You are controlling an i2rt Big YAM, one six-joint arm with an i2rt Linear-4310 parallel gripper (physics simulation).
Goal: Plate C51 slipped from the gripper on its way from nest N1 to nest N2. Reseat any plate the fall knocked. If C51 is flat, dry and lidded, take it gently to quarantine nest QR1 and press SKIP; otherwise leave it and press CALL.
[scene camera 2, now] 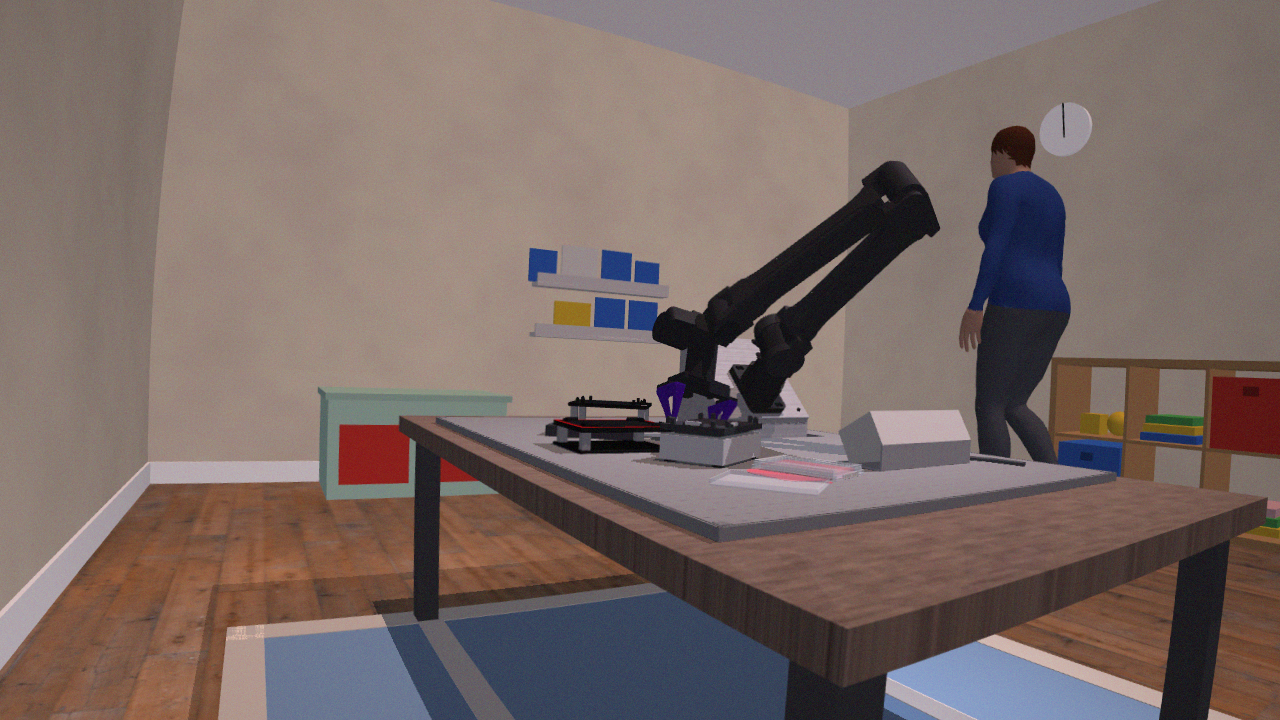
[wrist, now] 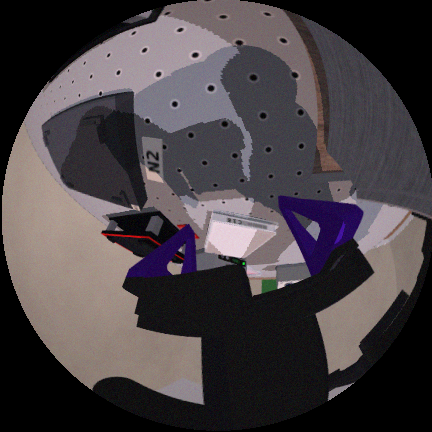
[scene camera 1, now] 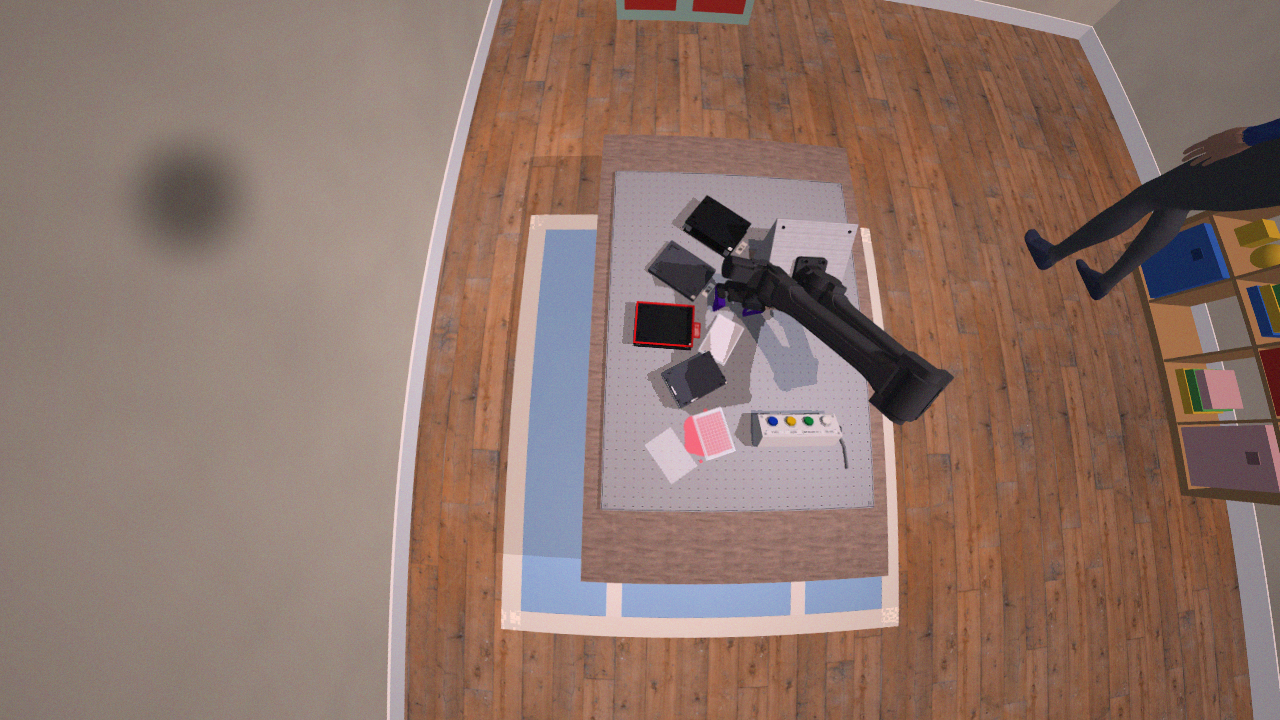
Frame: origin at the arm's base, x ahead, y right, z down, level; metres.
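Seen in the pictures: gripper, between the fingertips: (wrist: 233,214) (scene camera 1: 728,312); arm's base, origin of its link: (scene camera 2: 755,390) (scene camera 1: 806,277).
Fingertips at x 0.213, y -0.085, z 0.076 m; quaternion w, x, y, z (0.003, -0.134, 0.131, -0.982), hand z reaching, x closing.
Observation:
Pixels of each thing's top centre, then the offset from my fingertips to it. "*": a spot on its surface instead.
- white plate, centre of its top: (wrist: 232,244) (scene camera 1: 722,338) dx +0.021, dy -0.079, dz +0.000 m
- grey-topped unit, a spot on its surface: (scene camera 2: 708,445) * dx +0.155, dy -0.259, dz -0.015 m
- pink-welled plate, centre of its top: (scene camera 2: 807,462) (scene camera 1: 714,433) (wrist: 243,273) dx +0.049, dy -0.345, dz +0.000 m
- pink liquid, centre of its top: (scene camera 2: 796,473) (scene camera 1: 704,435) dx +0.075, dy -0.351, dz +0.014 m
- clear lid, centre of its top: (scene camera 2: 771,479) (scene camera 1: 671,455) dx +0.167, dy -0.405, dz +0.007 m
- Nest N2, centre of its top: (wrist: 71,165) (scene camera 2: 595,421) (scene camera 1: 682,268) dx +0.132, dy +0.130, dz -0.011 m
- red-edged nest, centre of its top: (scene camera 2: 614,419) (wrist: 140,252) (scene camera 1: 664,323) dx +0.187, dy -0.046, dz -0.031 m
- black nest, centre of its top: (scene camera 2: 611,397) (scene camera 1: 719,220) dx +0.023, dy +0.273, dz -0.047 m
- button box, centre of its top: (scene camera 2: 908,409) (scene camera 1: 803,429) (wrist: 310,290) dx -0.172, dy -0.337, dz -0.069 m
- cable, a spot on its surface: (scene camera 1: 844,453) * dx -0.330, dy -0.406, dz +0.009 m
My gripper (scene camera 1: 736,305) (scene camera 2: 696,411) (wrist: 233,214) is open and empty, low over the board, its purple fingertips on either side of the view of a white plate (scene camera 1: 722,337) (wrist: 232,237). That plate's label looks like C16; it sits askew off the nests, near the grey-topped unit (scene camera 1: 693,377) (scene camera 2: 708,445). A pink-welled plate (scene camera 1: 714,433) (scene camera 2: 812,466) lies unlidded on the board, with pink liquid (scene camera 1: 692,436) beside it and a clear lid (scene camera 1: 671,455) (scene camera 2: 768,484) apart. Its label is unreadable. Nest N2 (scene camera 1: 682,268) (wrist: 85,145) holds no visible plate. The red-edged nest (scene camera 1: 664,324) (scene camera 2: 617,423) stands beside it.
A black nest (scene camera 1: 716,223) stands at the far end. The button box (scene camera 1: 798,431) (scene camera 2: 917,440) has blue, yellow, green and white buttons and a cable (scene camera 1: 844,453). A white sloped panel (scene camera 1: 819,240) stands behind the arm's base. A person (scene camera 1: 1154,205) (scene camera 2: 1024,232) stands beyond the table.

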